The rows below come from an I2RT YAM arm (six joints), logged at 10 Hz.
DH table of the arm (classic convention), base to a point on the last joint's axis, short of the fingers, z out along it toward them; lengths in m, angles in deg. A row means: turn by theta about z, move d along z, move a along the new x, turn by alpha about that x. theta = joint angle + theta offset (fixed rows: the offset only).
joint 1: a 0.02; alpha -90; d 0.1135; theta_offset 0
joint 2: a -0.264; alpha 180; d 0; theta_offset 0
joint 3: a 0.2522; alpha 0; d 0; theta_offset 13.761
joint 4: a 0.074; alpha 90; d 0; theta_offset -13.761
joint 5: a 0; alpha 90; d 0; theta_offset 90
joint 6: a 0; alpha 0; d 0.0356; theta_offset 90
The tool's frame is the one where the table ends.
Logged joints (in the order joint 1, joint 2, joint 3, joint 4, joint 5, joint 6), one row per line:
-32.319, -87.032, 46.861, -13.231, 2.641, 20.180
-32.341, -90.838, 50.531, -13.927, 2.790, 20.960
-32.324, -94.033, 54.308, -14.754, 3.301, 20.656
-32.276, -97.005, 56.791, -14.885, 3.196, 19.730
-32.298, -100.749, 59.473, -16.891, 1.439, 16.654
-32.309, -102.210, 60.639, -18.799, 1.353, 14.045
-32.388, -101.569, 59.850, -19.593, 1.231, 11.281
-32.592, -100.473, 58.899, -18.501, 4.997, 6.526
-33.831, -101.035, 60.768, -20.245, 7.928, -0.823
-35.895, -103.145, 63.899, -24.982, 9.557, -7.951
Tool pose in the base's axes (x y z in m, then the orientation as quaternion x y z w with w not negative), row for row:
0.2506, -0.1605, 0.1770, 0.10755, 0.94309, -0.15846, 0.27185
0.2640, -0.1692, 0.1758, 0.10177, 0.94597, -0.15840, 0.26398
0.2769, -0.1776, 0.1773, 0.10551, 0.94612, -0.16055, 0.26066
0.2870, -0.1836, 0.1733, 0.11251, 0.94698, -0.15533, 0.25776
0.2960, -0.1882, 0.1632, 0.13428, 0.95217, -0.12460, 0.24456
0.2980, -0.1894, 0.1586, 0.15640, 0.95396, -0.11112, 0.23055
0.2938, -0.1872, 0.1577, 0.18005, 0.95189, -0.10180, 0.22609
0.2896, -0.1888, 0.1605, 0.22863, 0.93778, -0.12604, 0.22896
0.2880, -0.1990, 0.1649, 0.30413, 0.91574, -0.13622, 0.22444
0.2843, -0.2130, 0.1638, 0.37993, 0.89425, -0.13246, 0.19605
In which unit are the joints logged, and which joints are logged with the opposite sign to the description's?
The joints are logged in degrees. Opposite sign: joint 2, joint 6.
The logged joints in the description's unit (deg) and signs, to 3 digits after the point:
-32.319, 87.032, 46.861, -13.231, 2.641, -20.180
-32.341, 90.838, 50.531, -13.927, 2.790, -20.960
-32.324, 94.033, 54.308, -14.754, 3.301, -20.656
-32.276, 97.005, 56.791, -14.885, 3.196, -19.730
-32.298, 100.749, 59.473, -16.891, 1.439, -16.654
-32.309, 102.210, 60.639, -18.799, 1.353, -14.045
-32.388, 101.569, 59.850, -19.593, 1.231, -11.281
-32.592, 100.473, 58.899, -18.501, 4.997, -6.526
-33.831, 101.035, 60.768, -20.245, 7.928, 0.823
-35.895, 103.145, 63.899, -24.982, 9.557, 7.951

